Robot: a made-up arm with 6 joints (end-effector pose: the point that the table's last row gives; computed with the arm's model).
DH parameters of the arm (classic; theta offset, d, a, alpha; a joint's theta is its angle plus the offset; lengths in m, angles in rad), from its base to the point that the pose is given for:
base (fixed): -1.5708 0.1 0 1.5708
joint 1: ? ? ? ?
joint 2: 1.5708 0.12 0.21 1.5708
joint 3: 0 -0.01 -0.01 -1.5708
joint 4: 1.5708 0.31 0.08 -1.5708
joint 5: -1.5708 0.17 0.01 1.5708
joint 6: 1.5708 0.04 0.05 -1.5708
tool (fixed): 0 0.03 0 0
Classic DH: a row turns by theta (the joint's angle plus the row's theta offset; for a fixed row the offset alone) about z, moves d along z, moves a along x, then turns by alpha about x.
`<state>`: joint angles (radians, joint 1 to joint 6).
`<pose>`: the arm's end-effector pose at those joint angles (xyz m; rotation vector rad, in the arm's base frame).
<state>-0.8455 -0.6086 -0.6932 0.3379 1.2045 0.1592</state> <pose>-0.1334 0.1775 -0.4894 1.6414 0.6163 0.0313</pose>
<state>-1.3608 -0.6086 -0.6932 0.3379 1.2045 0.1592</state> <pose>-0.1334 0.4449 -0.3254 2.1376 0.6416 0.2044</pose>
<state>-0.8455 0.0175 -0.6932 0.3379 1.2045 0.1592</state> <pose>-0.1924 0.2732 -0.3815 1.7592 0.6096 -0.6712</pose>
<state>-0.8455 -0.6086 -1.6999 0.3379 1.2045 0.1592</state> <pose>-0.3973 -0.1117 -0.4788 0.8462 1.3931 -0.1389</pose>
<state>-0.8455 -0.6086 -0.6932 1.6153 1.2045 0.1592</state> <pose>-0.1459 -0.0647 -0.5840 1.1326 0.0271 -1.1516</pose>
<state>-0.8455 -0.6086 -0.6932 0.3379 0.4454 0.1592</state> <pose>-0.1123 0.1597 -0.4663 0.9461 0.4280 0.3134</pose>
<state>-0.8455 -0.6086 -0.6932 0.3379 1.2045 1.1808</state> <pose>-0.1653 0.1315 -0.4784 1.4186 -0.1722 -0.7599</pose>
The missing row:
joint 1: 0 -0.06 0.16 1.5708
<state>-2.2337 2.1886 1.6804 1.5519 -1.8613 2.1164</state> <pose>-0.0567 0.0632 -0.0291 -0.9412 1.2639 0.1483</pose>
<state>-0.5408 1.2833 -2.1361 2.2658 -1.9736 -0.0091</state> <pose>-0.2826 0.1201 0.2507 0.6492 -1.7776 -1.5252</pose>
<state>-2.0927 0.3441 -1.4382 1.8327 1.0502 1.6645</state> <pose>-0.4851 0.1934 0.0950 -0.0291 0.3709 -1.0193</pose>
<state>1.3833 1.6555 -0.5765 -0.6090 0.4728 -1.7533</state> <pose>0.2656 -0.4759 -0.1328 0.4507 0.9934 -0.7507</pose>
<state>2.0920 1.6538 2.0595 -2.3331 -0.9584 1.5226</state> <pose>0.1030 0.0056 0.3851 1.0916 -2.1569 -0.8773</pose>
